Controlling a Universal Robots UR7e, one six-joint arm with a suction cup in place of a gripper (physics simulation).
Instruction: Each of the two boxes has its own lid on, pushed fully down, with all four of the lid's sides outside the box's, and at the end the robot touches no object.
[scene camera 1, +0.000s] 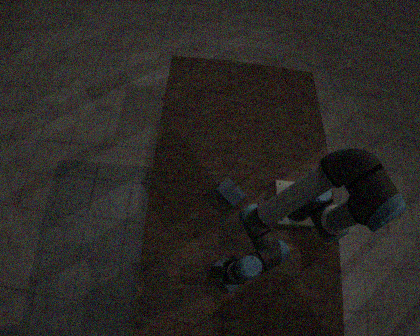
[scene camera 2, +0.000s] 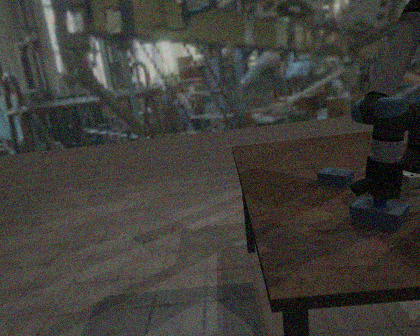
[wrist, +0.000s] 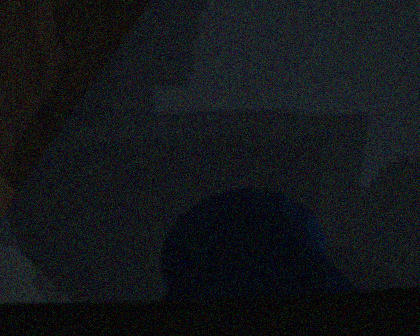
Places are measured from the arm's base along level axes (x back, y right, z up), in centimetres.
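Pixels of known places: end effector, tool point: (scene camera 2: 379, 209) (wrist: 239, 226).
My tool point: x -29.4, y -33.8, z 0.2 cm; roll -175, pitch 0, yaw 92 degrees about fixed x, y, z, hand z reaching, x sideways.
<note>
Ahead of a thing's pixels: the offset from my tool point to its middle. "*": to the spot under its first point. Level surfaces: height alone.
A blue-grey box {dx +0.0, dy +0.2, dz -0.1 cm} (scene camera 1: 232, 288) (scene camera 2: 377, 217) stands near the front of the table, mostly hidden by the wrist in scene camera 1. Its flat top, seemingly a lid {* dx -3.9, dy +0.4, dz +1.3 cm} (wrist: 280, 60), fills much of the wrist view. My suction cup (scene camera 2: 381, 202) (wrist: 245, 245) is down on this top, pressed against it, with suction on. Whether all four lid sides are outside the box is too dark to tell. A second, lower blue-grey box-shaped piece {dx -1.9, dy +36.0, dz -0.5 cm} (scene camera 1: 231, 192) (scene camera 2: 336, 177) lies farther back, apart from the first. Whether it is a lidded box is not clear.
The brown table {dz -3.8 cm} (scene camera 1: 240, 110) (scene camera 2: 300, 255) carries both pieces. A pale plate (scene camera 1: 284, 186) shows under the arm, partly hidden by it. The arm's forearm (scene camera 1: 295, 197) reaches over the table from the right. The table's left edge and front corner show in scene camera 2.
</note>
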